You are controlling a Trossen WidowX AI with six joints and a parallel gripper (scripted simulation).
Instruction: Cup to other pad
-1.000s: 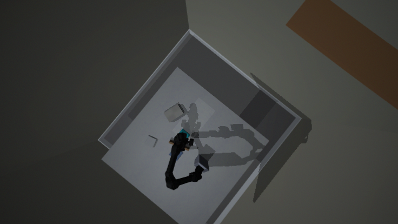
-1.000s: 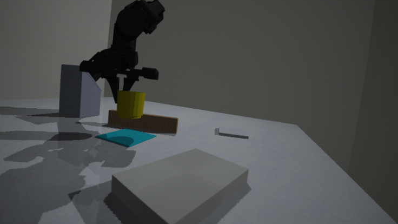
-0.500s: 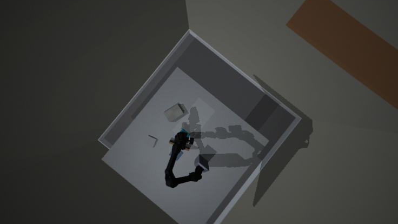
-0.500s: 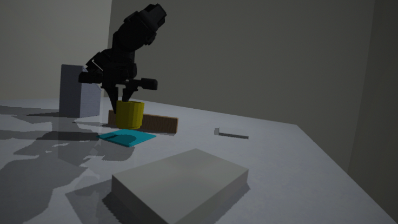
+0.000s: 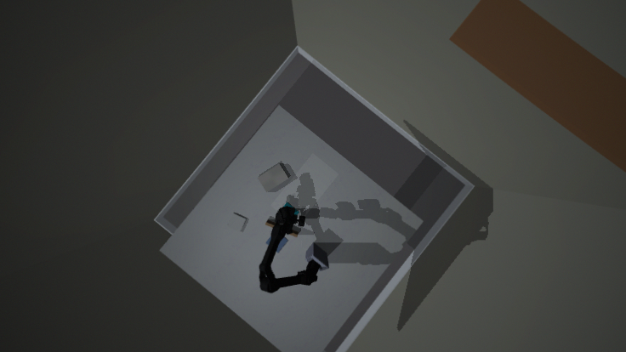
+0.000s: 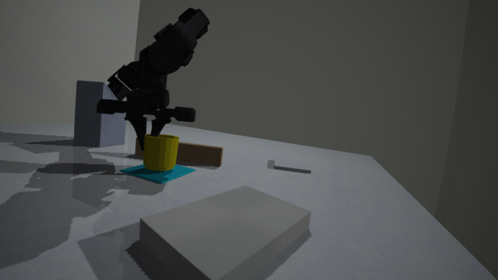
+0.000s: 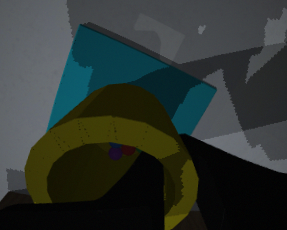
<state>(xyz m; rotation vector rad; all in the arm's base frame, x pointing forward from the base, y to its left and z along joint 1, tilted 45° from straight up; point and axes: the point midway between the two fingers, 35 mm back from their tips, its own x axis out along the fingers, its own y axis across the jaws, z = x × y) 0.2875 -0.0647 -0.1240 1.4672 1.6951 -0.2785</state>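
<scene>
Right now my gripper tip is 20 mm short of the yellow cup and 10 mm to the right of it. From my gripper tip the other things lie so: teal pad: 30 mm ahead, 10 mm to the left, 50 mm below; then brown wooden bar: 120 mm to the left, 30 mm below.
</scene>
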